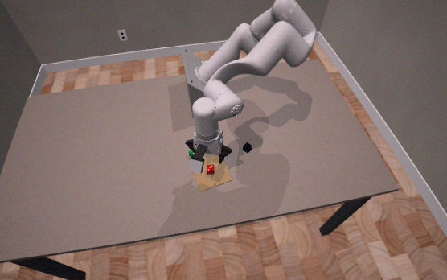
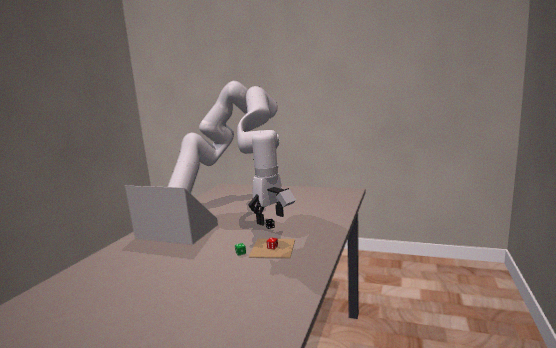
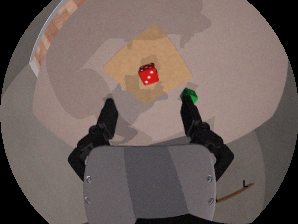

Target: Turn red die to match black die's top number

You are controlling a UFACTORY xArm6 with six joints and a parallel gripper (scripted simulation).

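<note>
Right now my hand is 100 mm above the red die. Also, from my hand: black die (60 mm behind, 180 mm to the left, 100 mm below); then green die (100 mm behind, 50 mm to the right, 100 mm below); then tan mat (110 mm below).
</note>
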